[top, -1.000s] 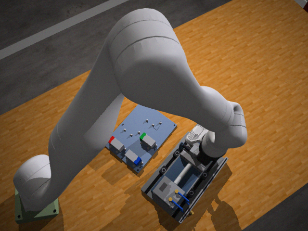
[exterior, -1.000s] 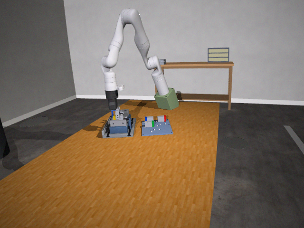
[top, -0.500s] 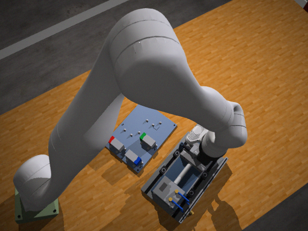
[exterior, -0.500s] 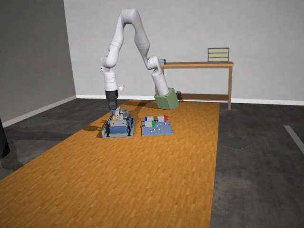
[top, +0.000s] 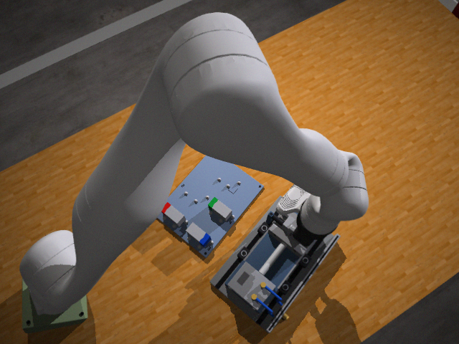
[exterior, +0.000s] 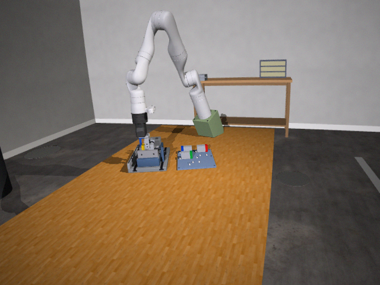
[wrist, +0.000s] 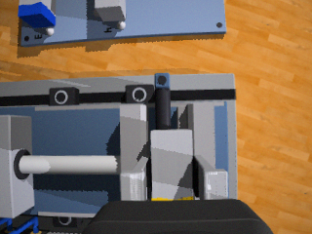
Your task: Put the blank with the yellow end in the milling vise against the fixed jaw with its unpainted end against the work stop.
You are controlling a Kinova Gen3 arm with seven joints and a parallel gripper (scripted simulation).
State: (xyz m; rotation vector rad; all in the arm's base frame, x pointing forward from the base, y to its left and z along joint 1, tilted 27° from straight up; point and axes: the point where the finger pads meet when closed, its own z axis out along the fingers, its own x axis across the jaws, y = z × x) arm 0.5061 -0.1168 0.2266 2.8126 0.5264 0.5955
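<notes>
Right now my hand is 2 cm above the yellow-ended blank. Round my hand: moving jaw 4 cm below, 3 cm behind, 1 cm to the right; then dark work stop 4 cm to the left, 3 cm below, 2 cm behind; then fixed jaw 4 cm below, 2 cm ahead, 1 cm to the left.
</notes>
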